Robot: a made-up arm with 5 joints.
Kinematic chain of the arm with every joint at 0, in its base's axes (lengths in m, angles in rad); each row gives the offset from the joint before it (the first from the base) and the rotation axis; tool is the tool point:
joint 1: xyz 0 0 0.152 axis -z
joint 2: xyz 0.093 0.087 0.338 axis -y
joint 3: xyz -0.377 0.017 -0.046 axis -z
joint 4: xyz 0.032 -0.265 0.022 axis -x
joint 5: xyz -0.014 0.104 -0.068 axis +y
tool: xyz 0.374 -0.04 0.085
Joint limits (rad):
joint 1: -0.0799..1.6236
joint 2: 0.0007..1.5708
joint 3: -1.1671..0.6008
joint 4: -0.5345..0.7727
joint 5: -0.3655..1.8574
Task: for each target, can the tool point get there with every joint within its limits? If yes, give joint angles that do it. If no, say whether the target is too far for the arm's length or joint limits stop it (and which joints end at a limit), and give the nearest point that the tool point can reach.
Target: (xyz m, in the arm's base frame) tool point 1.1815 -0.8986 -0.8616
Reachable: no: too far | nearest point 0.4678 -0.3558 -0.1939 | short by 1.118 m
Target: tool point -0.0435 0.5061 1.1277
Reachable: no: joint limits stop it (at a limit: joint 1, joint 2, joint 3, joint 5) | nearest point 0.0306 0.3283 0.6198 | short by 0.543 m
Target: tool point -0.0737 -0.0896 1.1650
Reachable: no: joint limits stop it (at a limit: joint 1, joint 4, joint 5) | nearest point -0.0233 -0.0920 0.6312 | short by 0.536 m
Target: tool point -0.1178 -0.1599 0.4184
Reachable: yes | joints 0.6810 1.1257 0.3758 0.2658 -0.1977
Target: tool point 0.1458 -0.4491 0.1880
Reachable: yes | joints 0.6271 1.1213 0.0383 0.4541 1.1615
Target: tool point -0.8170 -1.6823 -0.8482
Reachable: no: too far | nearest point -0.2568 -0.5287 -0.1939 | short by 1.440 m
